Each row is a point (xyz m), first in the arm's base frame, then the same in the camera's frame.
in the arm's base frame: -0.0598 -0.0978 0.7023
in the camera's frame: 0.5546 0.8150 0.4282
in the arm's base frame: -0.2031 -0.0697 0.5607
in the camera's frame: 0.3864 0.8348 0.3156
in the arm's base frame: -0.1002 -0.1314 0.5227
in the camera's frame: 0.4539 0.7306 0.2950
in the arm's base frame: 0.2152 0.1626 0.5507
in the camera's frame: 0.8252 0.8771 0.1293
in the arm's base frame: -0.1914 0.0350 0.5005
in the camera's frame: 0.4045 0.8956 0.2122
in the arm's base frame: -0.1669 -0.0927 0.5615
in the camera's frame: 0.4142 0.8026 0.3212
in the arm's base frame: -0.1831 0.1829 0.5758
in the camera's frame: 0.4719 1.0474 0.2064
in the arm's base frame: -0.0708 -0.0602 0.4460
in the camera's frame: 0.4750 0.7502 0.1901
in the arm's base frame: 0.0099 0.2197 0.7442
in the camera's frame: 0.7102 1.0752 0.3036
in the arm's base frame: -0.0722 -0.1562 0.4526
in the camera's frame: 0.4520 0.6721 0.2413
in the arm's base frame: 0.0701 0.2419 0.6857
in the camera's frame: 0.7530 1.0494 0.2326
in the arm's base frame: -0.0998 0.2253 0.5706
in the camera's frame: 0.5574 1.0513 0.1684
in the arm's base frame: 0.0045 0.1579 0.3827
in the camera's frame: 0.5788 0.8830 0.0202
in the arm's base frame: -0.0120 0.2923 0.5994
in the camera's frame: 0.6635 1.0877 0.1474
